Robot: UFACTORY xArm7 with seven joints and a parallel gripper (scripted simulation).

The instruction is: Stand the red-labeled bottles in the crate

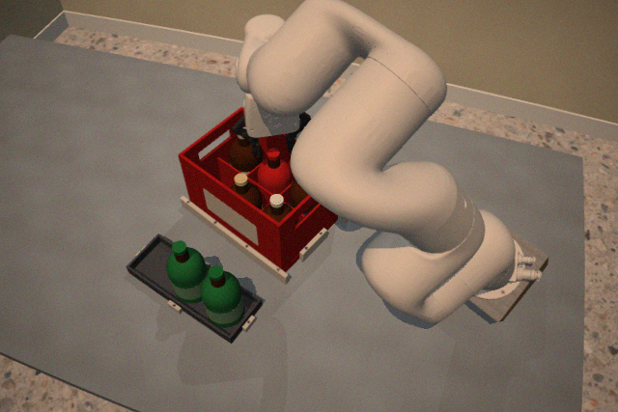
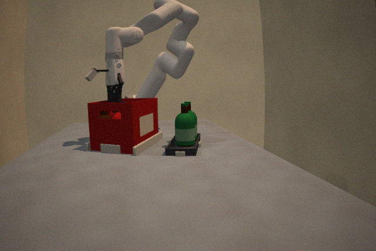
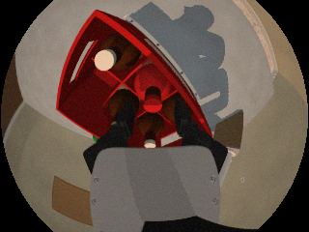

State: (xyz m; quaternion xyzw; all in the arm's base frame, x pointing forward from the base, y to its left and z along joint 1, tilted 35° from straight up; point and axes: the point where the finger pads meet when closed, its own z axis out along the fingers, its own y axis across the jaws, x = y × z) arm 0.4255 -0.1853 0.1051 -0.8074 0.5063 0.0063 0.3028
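Now: the red-labeled bottle 10 cm below my hand. Round my hand: tray 27 cm to the left, 17 cm below, 8 cm ahead; then crate 10 cm below, 4 cm to the left, 2 cm ahead.
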